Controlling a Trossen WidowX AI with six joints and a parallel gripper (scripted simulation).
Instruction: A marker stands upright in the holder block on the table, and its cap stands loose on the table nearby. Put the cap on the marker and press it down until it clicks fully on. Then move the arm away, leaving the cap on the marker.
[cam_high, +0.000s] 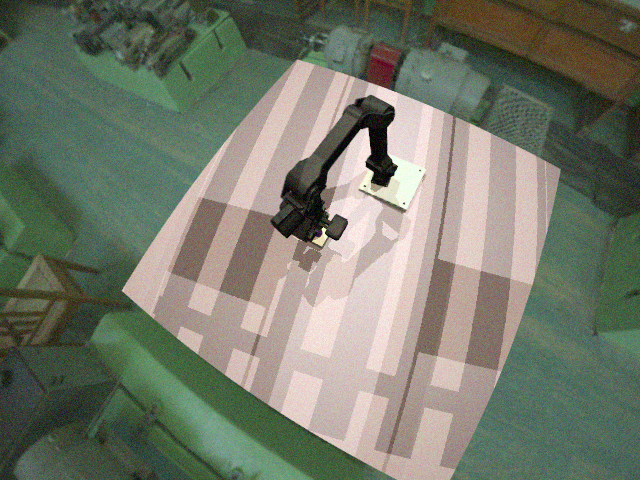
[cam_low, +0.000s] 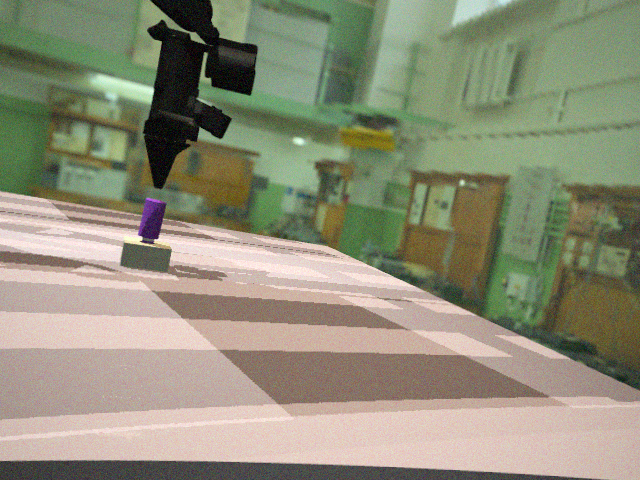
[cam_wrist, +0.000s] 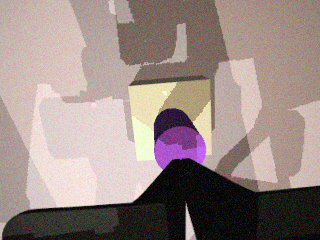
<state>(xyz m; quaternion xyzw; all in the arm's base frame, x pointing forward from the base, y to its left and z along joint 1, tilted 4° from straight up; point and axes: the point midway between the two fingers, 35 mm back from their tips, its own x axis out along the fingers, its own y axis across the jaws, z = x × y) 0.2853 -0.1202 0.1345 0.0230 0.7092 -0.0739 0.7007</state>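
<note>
My gripper tip is 40 mm above the purple marker cap. The rest, counted from my gripper tip: holder block (100 mm below).
</note>
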